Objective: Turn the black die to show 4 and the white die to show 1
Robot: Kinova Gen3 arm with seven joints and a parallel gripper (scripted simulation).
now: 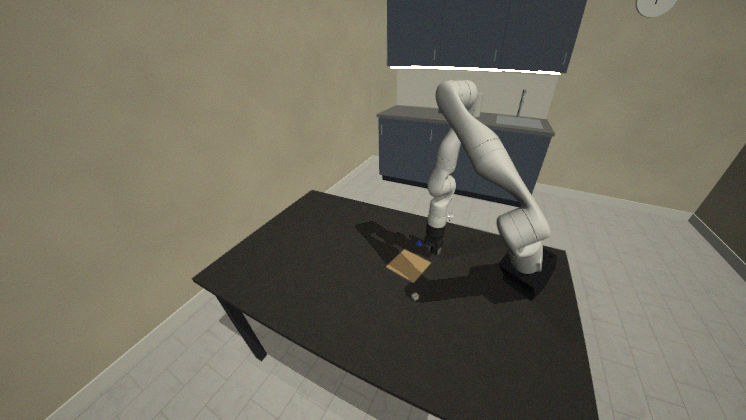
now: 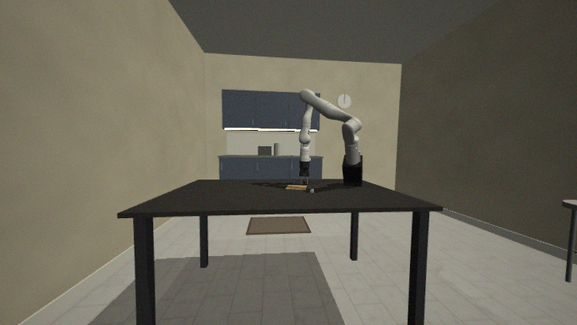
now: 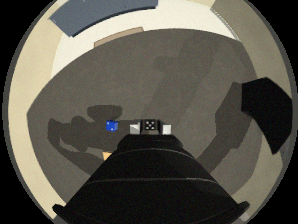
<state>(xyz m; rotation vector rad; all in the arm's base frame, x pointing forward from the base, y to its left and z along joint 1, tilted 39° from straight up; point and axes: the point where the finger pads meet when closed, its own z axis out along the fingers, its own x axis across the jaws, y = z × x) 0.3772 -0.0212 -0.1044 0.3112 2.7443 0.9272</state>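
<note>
Right now the black die is 1 cm below my hand. Round my hand: white die 4 cm behind, 27 cm to the left, 1 cm below; tan mat 6 cm ahead, 13 cm to the left, 2 cm below; blue die 8 cm ahead, 1 cm to the right, 1 cm below.
</note>
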